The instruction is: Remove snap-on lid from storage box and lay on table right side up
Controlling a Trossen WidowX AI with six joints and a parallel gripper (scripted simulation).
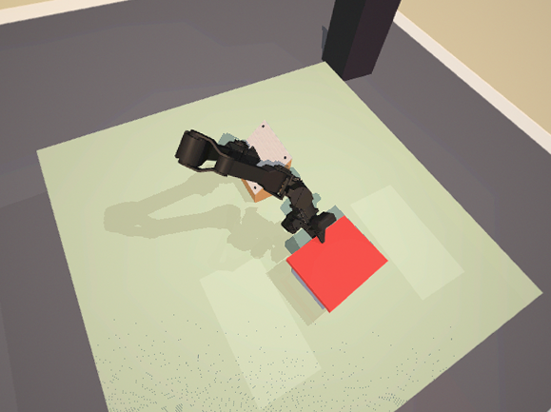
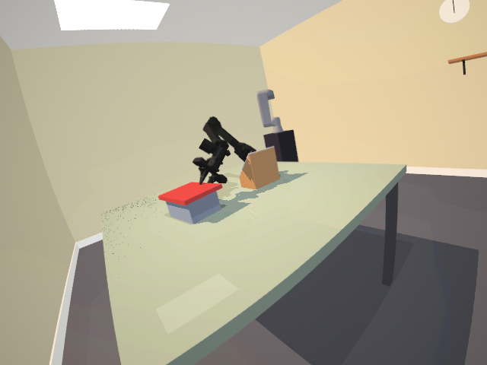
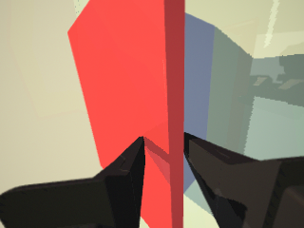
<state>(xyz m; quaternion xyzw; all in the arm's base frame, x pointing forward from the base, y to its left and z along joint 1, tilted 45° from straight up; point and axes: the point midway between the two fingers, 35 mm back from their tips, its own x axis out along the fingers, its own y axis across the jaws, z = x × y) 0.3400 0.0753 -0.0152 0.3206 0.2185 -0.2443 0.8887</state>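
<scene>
The red lid is 7 cm ahead of my gripper tip, 2 cm to the left of it and 1 cm above it. From my gripper tip the other things lie so: grey-blue storage box: 7 cm ahead, 2 cm to the left, 5 cm below.
</scene>
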